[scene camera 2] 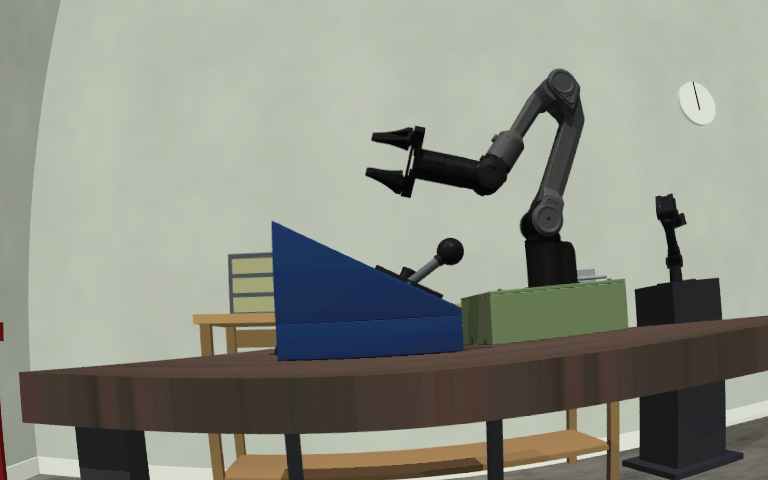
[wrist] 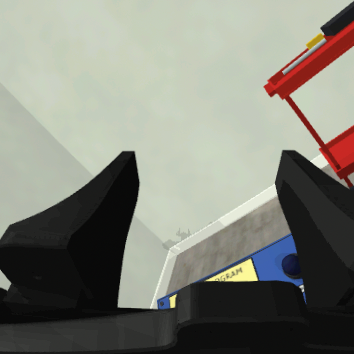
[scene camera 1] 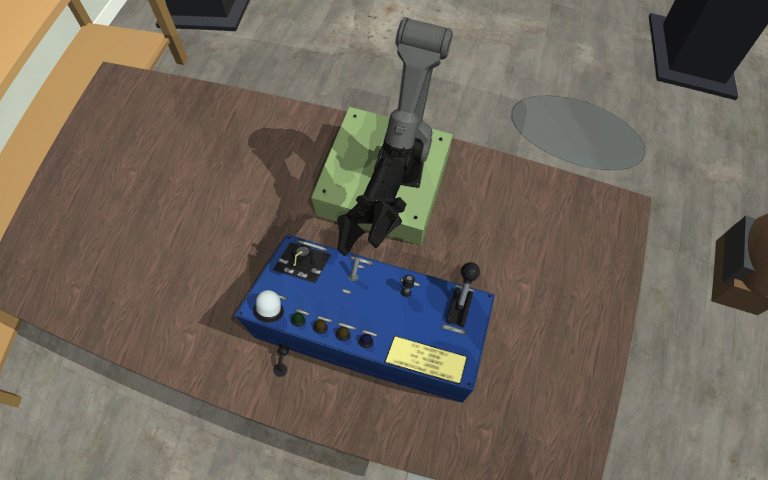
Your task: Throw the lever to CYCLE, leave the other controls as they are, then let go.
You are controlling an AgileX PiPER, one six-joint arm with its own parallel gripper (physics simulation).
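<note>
The lever is a grey shaft with a black ball knob (scene camera 1: 470, 271) (scene camera 2: 450, 251), in a black slotted plate at one end of the blue control box (scene camera 1: 362, 305) (scene camera 2: 339, 294) (wrist: 270, 257). Its shaft leans toward the robot's base. Small label plates sit at both ends of the slot; their text is not readable here. My gripper (scene camera 1: 360, 247) (scene camera 2: 369, 154) (wrist: 207, 166) is open and empty. It hangs in the air above the box's robot-side edge, well above the knob and to one side of it, near the toggle switch in scene camera 1.
The box also carries a rotary selector (scene camera 1: 302, 255), a metal toggle (scene camera 1: 355, 268), a small black knob (scene camera 1: 407, 281), a white dome (scene camera 1: 267, 303), several small coloured lamps and a yellow card (scene camera 1: 425, 359) (wrist: 237, 272). My arm stands on a green base (scene camera 1: 345, 152) (scene camera 2: 560, 311) behind the box.
</note>
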